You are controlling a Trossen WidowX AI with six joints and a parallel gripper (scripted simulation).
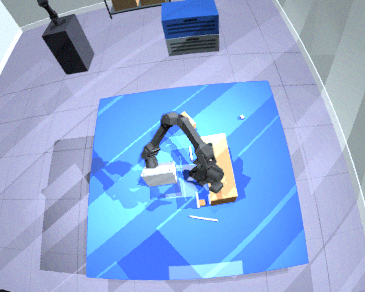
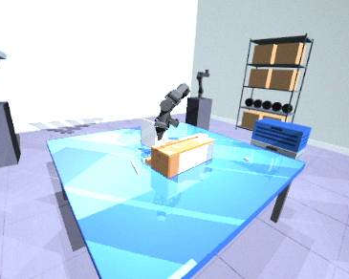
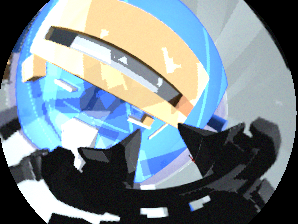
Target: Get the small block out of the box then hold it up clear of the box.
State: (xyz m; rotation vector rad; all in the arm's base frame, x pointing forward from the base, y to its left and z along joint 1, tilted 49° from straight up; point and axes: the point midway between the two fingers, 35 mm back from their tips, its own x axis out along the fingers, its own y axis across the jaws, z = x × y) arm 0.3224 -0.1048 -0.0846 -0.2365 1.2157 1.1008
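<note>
Now: the thin white stick 2 cm behind my gripper tip, 14 cm to the right of it and 14 cm below it. Round my gripper tip: orange carton (14 cm behind, 48 cm to the left, 12 cm below); then tiny white block (23 cm ahead, 53 cm to the left, 14 cm below).
</note>
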